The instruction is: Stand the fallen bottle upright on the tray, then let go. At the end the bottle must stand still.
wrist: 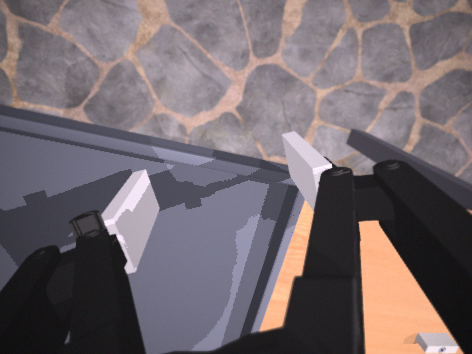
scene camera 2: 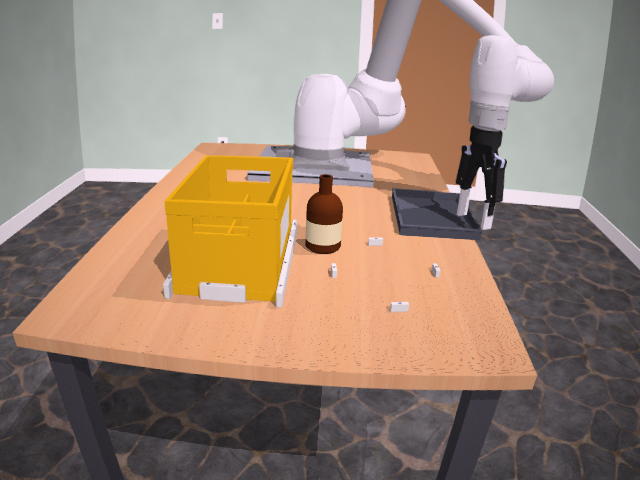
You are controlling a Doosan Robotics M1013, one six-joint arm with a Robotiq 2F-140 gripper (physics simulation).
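Where they show: gripper, fingertip midpoint: (wrist: 218, 172) (scene camera 2: 473, 221); arm's base at its link origin: (scene camera 2: 317, 161).
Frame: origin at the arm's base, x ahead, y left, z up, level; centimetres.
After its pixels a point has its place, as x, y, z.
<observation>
A dark brown bottle (scene camera 2: 324, 222) @[61.0, -0.2, 5.4] with a cream label stands upright on the table, right of the yellow crate and apart from the tray. It does not show in the wrist view. The dark grey tray (scene camera 2: 439, 230) @[50.8, 26.3, 0.0] (wrist: 75, 134) @[37.7, 37.4, 0.8] lies at the table's right side. No bottle shows on the part of the tray in view. My gripper (scene camera 2: 474, 214) @[46.0, 36.0, 0.5] (wrist: 218, 172) @[46.0, 36.0, 0.5] points down at the tray's right end. Its white fingertips stand apart with no object between them. One finger is over the tray, the other at or just beyond its rim near a corner.
The yellow crate (scene camera 2: 222, 258) @[78.5, -17.7, 5.9] stands left of the bottle, with white strips (scene camera 2: 222, 291) @[79.6, -17.9, 0.2] along its base. Several small white blocks (scene camera 2: 375, 241) @[55.8, 11.0, -0.8] (wrist: 437, 342) @[67.7, 22.0, -0.7] lie on the table (scene camera 2: 356, 335) @[88.8, 4.1, -1.8] between the bottle and the right edge. The stone-patterned floor lies beyond the table edge.
</observation>
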